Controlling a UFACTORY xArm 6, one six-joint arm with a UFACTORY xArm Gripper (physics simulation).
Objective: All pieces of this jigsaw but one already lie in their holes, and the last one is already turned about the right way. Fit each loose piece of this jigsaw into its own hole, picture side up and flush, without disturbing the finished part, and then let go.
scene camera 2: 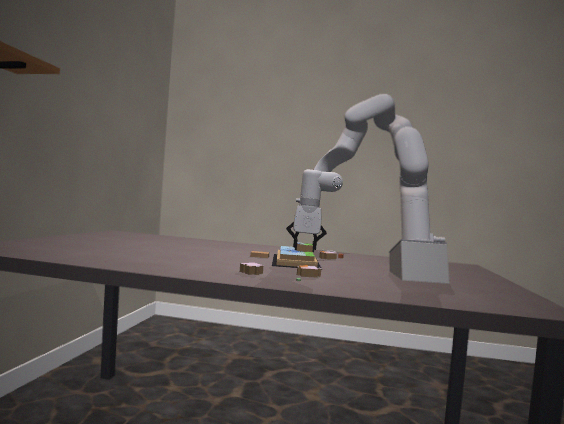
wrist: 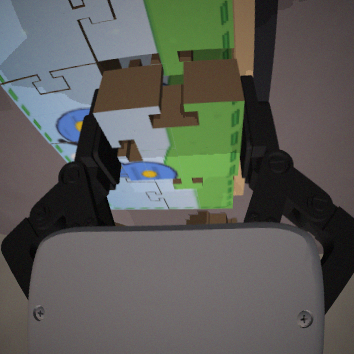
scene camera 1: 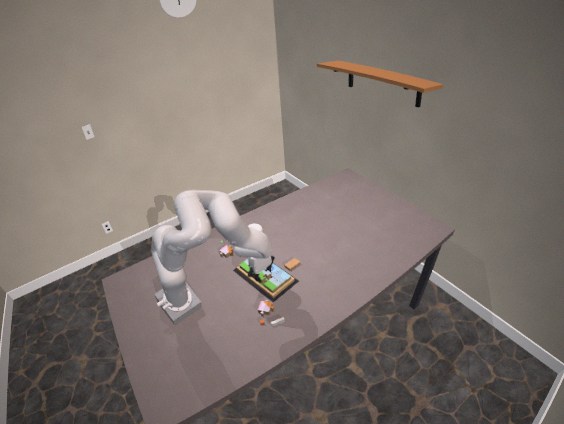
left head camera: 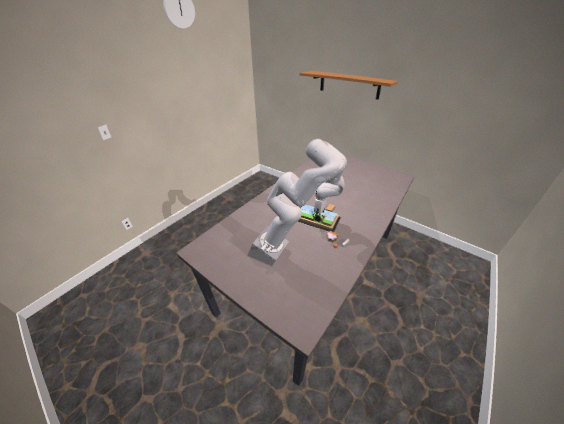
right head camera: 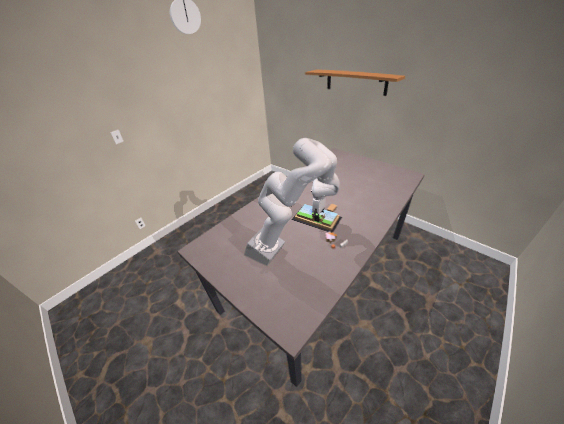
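Seen in the pictures: gripper, fingertip midpoint: (scene camera 2: pixel 304 250) (wrist: pixel 175 98) (scene camera 1: pixel 263 277) (left head camera: pixel 319 217) (right head camera: pixel 319 217); arm's base at its link origin: (scene camera 2: pixel 416 247) (scene camera 1: pixel 177 298) (left head camera: pixel 271 242) (right head camera: pixel 266 242).
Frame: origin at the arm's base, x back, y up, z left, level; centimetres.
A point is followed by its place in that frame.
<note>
My gripper (wrist: pixel 175 98) @[x -37.6, y -5.8, z -13.8 cm] (scene camera 2: pixel 305 248) @[x -37.6, y -5.8, z -13.8 cm] is shut on the loose jigsaw piece (wrist: pixel 210 140) @[x -35.9, y -3.2, z -13.8 cm], which has a pale blue-grey part, a green part and brown sides. The piece is picture side up and looks level, a little above the jigsaw. The jigsaw (wrist: pixel 200 25) (right head camera: pixel 302 210), with sky, grass and blue shapes, lies in a wooden tray (wrist: pixel 244 40) @[x -34.1, y -7.4, z -16.0 cm] (scene camera 2: pixel 297 261) @[x -40.3, y -7.7, z 1.9 cm]. Dark gaps of the hole show just beyond the held piece in the wrist view; the piece hides the rest of it. The fingers and piece are small and partly hidden in the head views.
A pink and orange piece (scene camera 1: pixel 265 307) @[x -26.9, y -6.9, z -26.5 cm] (left head camera: pixel 332 235) @[x -26.9, y -6.9, z -26.1 cm], a small orange cube (scene camera 1: pixel 262 322) @[x -21.2, y -8.2, z -30.6 cm] and a white stick (scene camera 1: pixel 277 321) @[x -25.7, y -7.7, z -35.1 cm] lie on one side of the tray. Another pink and orange piece (scene camera 1: pixel 226 250) @[x -36.9, y -6.8, z 14.7 cm] and an orange block (scene camera 1: pixel 292 263) @[x -54.1, y -7.9, z -16.1 cm] lie near other sides.
</note>
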